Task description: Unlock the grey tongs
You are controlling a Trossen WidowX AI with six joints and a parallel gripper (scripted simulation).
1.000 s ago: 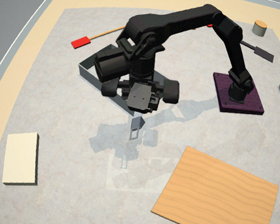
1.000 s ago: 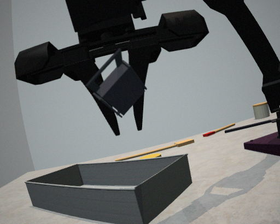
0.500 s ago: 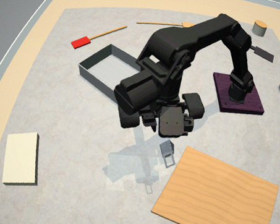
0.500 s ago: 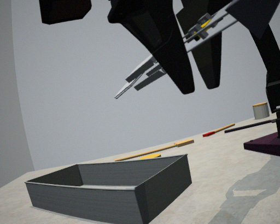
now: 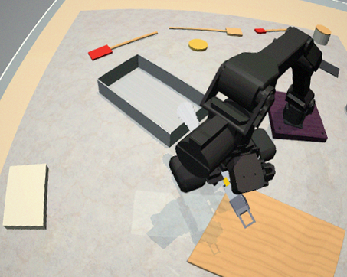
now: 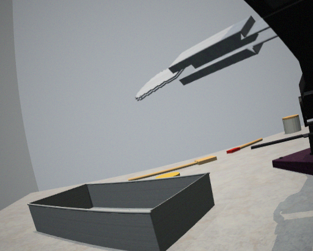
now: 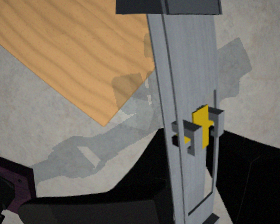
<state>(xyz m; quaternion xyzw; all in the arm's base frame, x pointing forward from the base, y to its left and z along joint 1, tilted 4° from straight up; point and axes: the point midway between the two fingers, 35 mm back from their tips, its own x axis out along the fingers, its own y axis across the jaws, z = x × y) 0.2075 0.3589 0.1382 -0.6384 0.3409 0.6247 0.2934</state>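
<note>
Now: gripper tip 40 mm below the yellow lock piece, 20 mm to the right of it and 10 mm past it. From my gripper tip the other things lie so: wooden board: 180 mm behind, 150 mm below, 60 mm to the left; then cream block: 450 mm ahead, 140 mm below, 100 mm to the left; then roasting tin: 310 mm to the right, 230 mm ahead, 120 mm below.
</note>
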